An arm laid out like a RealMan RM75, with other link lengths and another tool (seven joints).
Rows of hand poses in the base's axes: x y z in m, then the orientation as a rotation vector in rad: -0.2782 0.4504 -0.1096 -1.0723 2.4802 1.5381; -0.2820 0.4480 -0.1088 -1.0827 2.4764 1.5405; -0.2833 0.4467 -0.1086 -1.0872 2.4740 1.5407; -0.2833 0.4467 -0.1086 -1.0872 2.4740 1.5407; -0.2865 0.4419 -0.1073 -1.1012 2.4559 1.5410; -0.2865 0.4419 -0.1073 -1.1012 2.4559 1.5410; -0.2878 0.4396 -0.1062 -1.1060 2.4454 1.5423; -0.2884 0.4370 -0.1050 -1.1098 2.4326 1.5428; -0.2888 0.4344 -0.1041 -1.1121 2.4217 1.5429; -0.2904 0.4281 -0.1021 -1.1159 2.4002 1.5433; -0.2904 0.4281 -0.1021 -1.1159 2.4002 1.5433; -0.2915 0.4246 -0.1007 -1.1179 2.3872 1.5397; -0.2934 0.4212 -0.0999 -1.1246 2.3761 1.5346; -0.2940 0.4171 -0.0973 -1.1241 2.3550 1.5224; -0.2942 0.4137 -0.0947 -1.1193 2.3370 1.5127; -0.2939 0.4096 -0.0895 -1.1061 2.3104 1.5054; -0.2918 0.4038 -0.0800 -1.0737 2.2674 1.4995; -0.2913 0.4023 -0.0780 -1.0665 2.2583 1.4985
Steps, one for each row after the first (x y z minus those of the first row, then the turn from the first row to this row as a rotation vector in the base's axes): -0.0038 -0.0024 0.0008 0.0017 -0.0014 0.0071; -0.0051 -0.0037 0.0010 0.0026 -0.0030 0.0098; -0.0051 -0.0037 0.0010 0.0026 -0.0030 0.0098; -0.0083 -0.0085 0.0023 0.0116 -0.0150 0.0165; -0.0083 -0.0085 0.0023 0.0116 -0.0150 0.0165; -0.0096 -0.0108 0.0034 0.0176 -0.0210 0.0184; -0.0102 -0.0134 0.0046 0.0249 -0.0290 0.0192; -0.0106 -0.0160 0.0055 0.0311 -0.0359 0.0191; -0.0122 -0.0223 0.0075 0.0435 -0.0494 0.0186; -0.0122 -0.0223 0.0075 0.0435 -0.0494 0.0186; -0.0133 -0.0258 0.0089 0.0497 -0.0600 0.0172; -0.0152 -0.0292 0.0097 0.0537 -0.0704 0.0190; -0.0158 -0.0333 0.0123 0.0621 -0.0913 0.0126; -0.0160 -0.0367 0.0149 0.0702 -0.1087 0.0043; -0.0157 -0.0408 0.0201 0.0856 -0.1296 -0.0105; -0.0136 -0.0466 0.0296 0.1143 -0.1590 -0.0409; -0.0131 -0.0481 0.0316 0.1206 -0.1650 -0.0475
